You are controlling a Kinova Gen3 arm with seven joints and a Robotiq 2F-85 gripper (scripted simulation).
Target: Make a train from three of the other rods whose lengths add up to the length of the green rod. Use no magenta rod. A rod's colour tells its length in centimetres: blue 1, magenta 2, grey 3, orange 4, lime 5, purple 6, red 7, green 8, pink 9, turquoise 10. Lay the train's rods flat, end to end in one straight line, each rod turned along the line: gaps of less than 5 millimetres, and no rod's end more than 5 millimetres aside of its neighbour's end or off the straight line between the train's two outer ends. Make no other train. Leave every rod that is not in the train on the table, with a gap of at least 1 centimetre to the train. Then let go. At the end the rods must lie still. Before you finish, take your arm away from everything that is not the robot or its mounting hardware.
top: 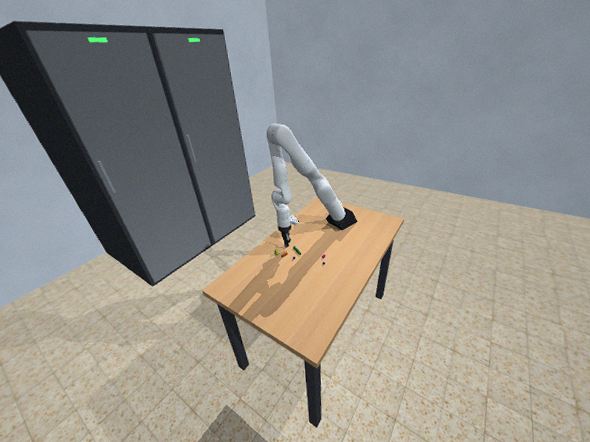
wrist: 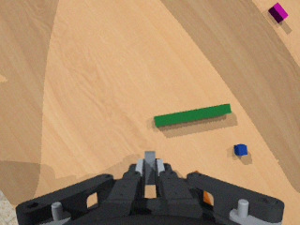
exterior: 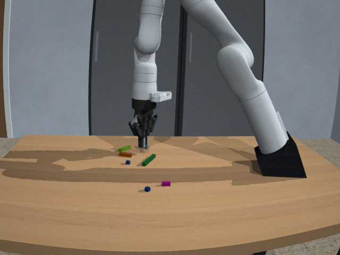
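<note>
Right now the orange rod is 6 cm ahead of my hand, 1 cm to the left of it and 3 cm below it. From my hand the other things lie so: grey rod 2 cm below; green rod 7 cm to the left, 3 cm below; lime rod 5 cm ahead, 4 cm to the right, 3 cm below.
</note>
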